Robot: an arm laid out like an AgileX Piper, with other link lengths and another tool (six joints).
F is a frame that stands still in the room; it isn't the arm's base.
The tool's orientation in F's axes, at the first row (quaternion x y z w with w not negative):
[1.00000 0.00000 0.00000 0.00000]
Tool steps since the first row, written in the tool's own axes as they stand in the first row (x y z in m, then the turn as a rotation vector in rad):
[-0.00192 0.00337 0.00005 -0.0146 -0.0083 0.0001]
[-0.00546 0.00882 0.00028 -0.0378 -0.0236 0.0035]
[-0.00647 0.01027 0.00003 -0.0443 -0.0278 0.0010]
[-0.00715 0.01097 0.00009 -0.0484 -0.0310 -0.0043]
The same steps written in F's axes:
[-0.00192 -0.00337 -0.00005 -0.0146 0.0083 -0.0001]
[-0.00546 -0.00882 -0.00028 -0.0378 0.0236 -0.0035]
[-0.00647 -0.01027 -0.00003 -0.0443 0.0278 -0.0010]
[-0.00715 -0.01097 -0.00009 -0.0484 0.0310 0.0043]

